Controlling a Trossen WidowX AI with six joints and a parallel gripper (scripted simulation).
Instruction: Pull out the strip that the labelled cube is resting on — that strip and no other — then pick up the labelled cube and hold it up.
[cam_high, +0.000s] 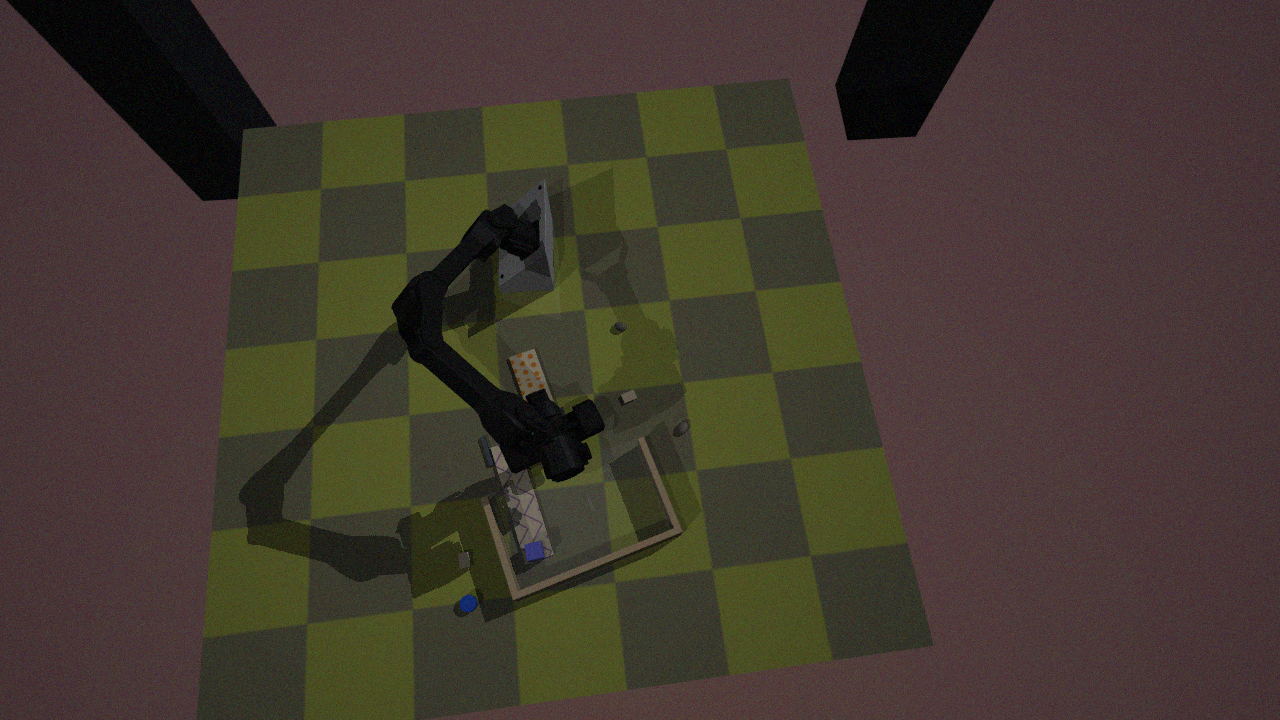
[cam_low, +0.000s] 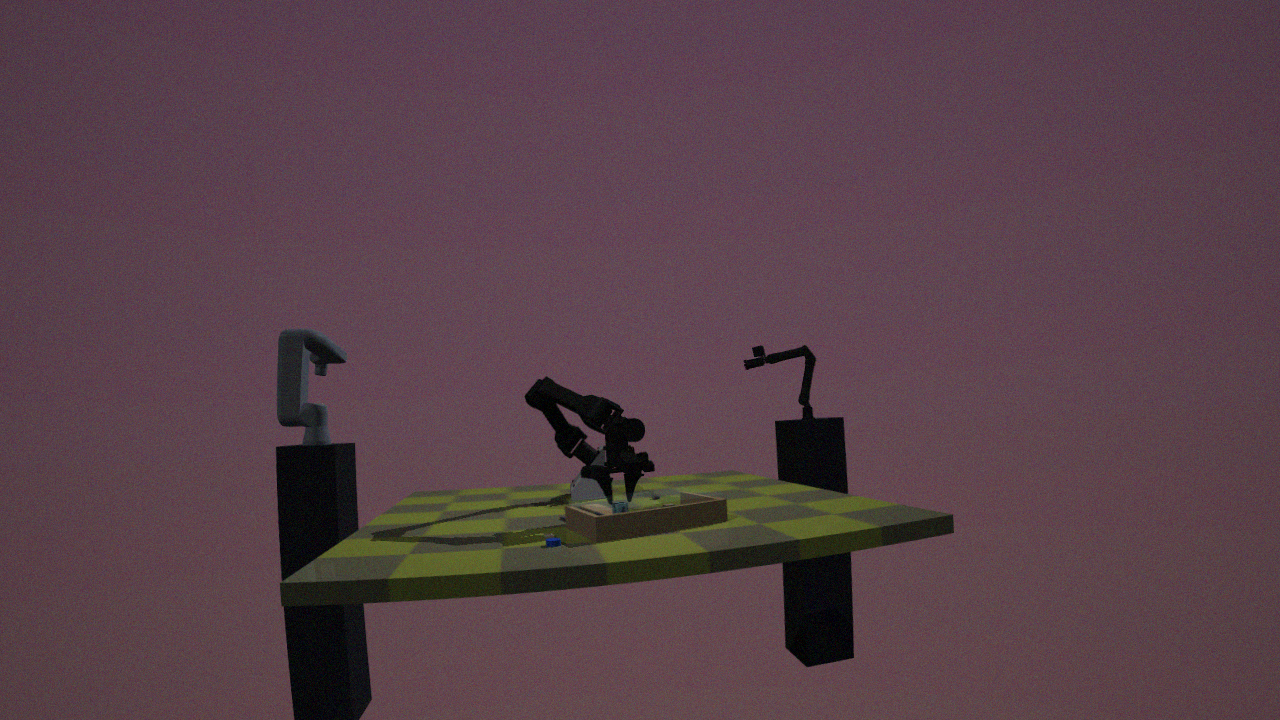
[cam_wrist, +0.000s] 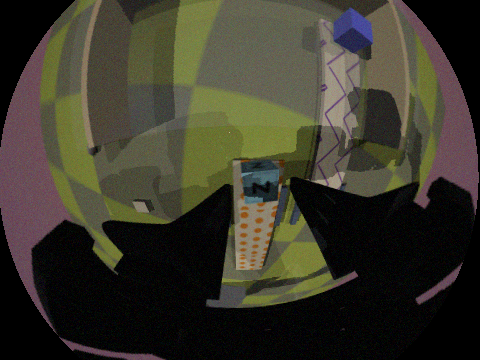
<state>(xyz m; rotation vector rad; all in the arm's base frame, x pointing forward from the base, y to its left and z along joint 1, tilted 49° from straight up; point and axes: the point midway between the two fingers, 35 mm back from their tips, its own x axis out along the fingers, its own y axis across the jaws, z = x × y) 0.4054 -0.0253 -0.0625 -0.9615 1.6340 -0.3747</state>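
Right now the labelled cube is 20 mm below my gripper tip. The rest, counted from my gripper tip: blue disc 270 mm ahead, 170 mm to the right, 30 mm below; dotted strip 100 mm behind, 30 mm to the right, 30 mm below.
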